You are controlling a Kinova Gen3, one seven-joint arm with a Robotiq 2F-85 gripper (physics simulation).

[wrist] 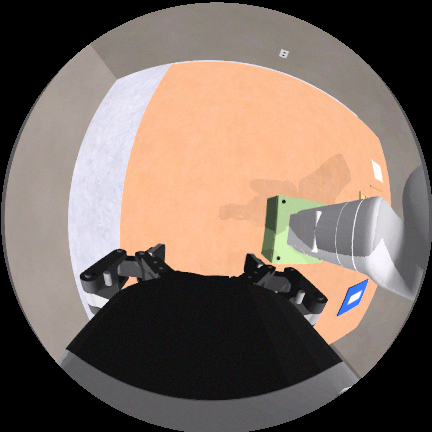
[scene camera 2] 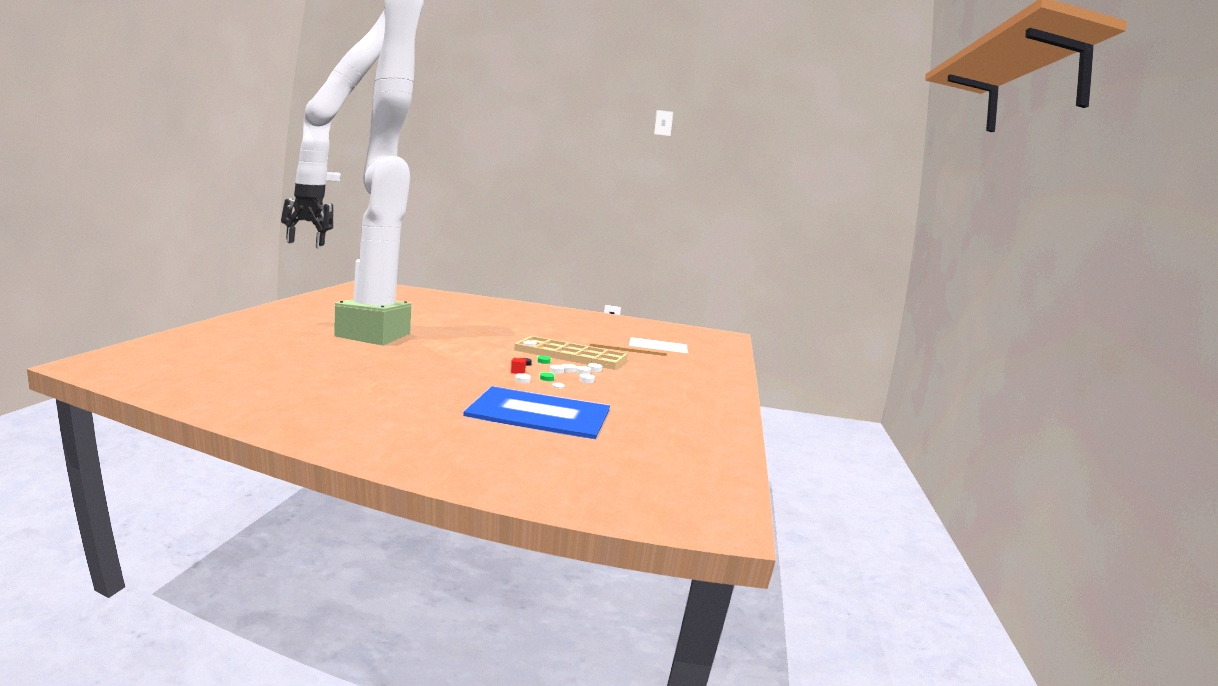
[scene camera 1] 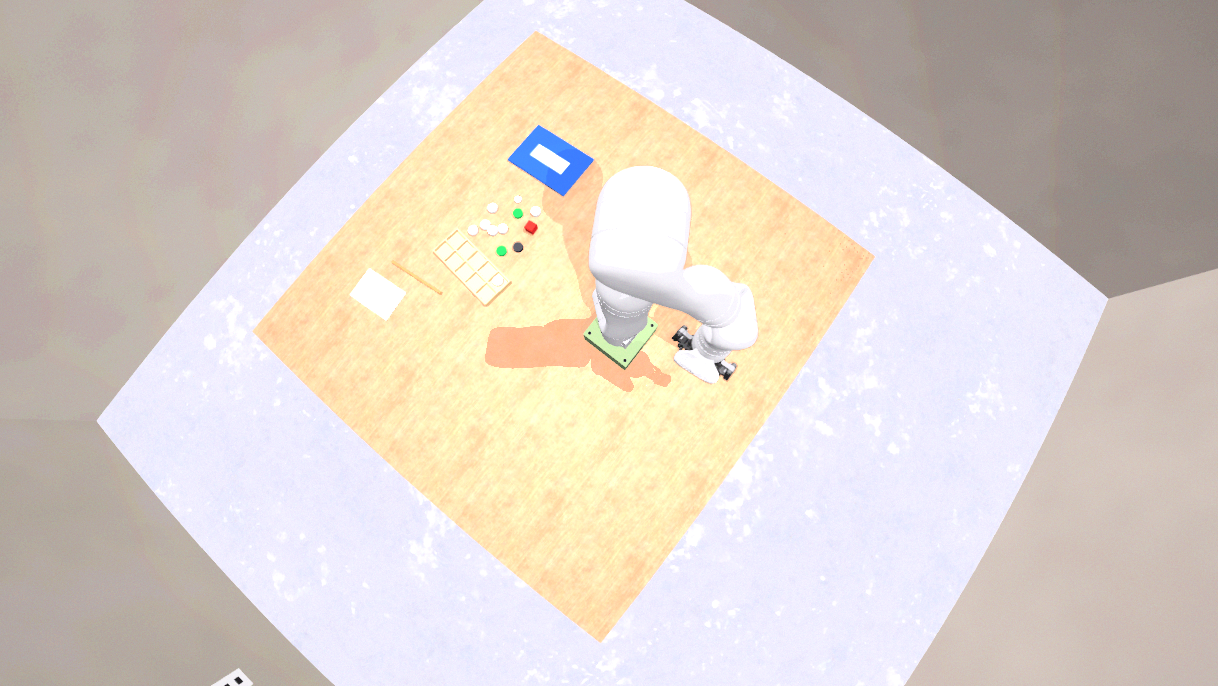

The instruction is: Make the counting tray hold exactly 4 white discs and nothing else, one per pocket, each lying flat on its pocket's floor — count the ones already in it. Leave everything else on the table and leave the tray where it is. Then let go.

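The tan counting tray (scene camera 1: 461, 279) (scene camera 2: 613, 363) has two rows of pockets. One white disc (scene camera 1: 498, 279) (scene camera 2: 530, 342) shows in a pocket at its end nearer the robot base; whether it lies quite flat is too small to tell. Several loose white discs, among them one disc (scene camera 1: 492, 207) (scene camera 2: 586, 378) and another disc (scene camera 1: 535, 211) (scene camera 2: 522, 378), lie on the table beside the tray. A smaller white piece (scene camera 1: 517, 199) (scene camera 2: 558, 385) lies near them. My gripper (scene camera 1: 704, 353) (scene camera 2: 305, 241) (wrist: 204, 257) is open and empty, high above the table, across the base from the tray.
Green discs (scene camera 1: 517, 213) (scene camera 2: 543, 359), a black disc (scene camera 1: 518, 247) (scene camera 2: 527, 362) and a red cube (scene camera 1: 531, 227) (scene camera 2: 518, 365) lie among the white discs. A blue board (scene camera 1: 523, 159) (scene camera 2: 480, 409), a thin stick (scene camera 1: 417, 277) and a white sheet (scene camera 1: 377, 294) (scene camera 2: 658, 345) lie around the tray.
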